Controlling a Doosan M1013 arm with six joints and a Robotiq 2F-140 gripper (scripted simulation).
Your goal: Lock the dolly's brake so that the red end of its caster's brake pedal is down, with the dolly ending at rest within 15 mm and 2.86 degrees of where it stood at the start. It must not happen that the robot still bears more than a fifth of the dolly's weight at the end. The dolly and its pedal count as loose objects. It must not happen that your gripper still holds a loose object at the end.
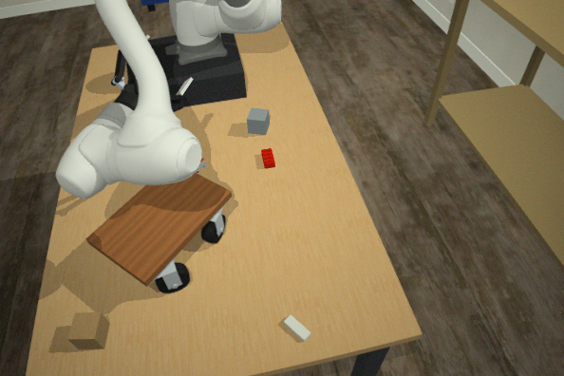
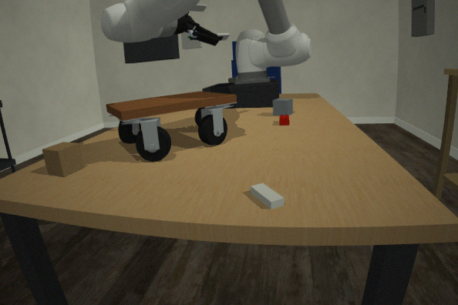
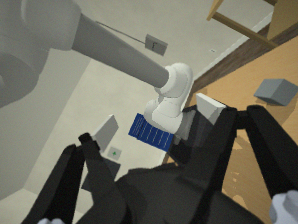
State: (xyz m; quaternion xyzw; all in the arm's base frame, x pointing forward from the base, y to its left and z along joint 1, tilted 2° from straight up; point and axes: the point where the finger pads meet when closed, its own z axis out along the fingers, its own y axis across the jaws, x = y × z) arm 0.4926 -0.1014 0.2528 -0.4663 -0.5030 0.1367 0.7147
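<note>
Right now the brake pedal is 280 mm below my hand, 100 mm ahead of it and 20 mm to the left of it. Also, from my hand: grey cube: 330 mm below, 240 mm to the left, 90 mm behind; tan block: 490 mm ahead, 330 mm below, 290 mm to the right; red brick: 340 mm below, 230 mm to the left, 70 mm ahead.
</note>
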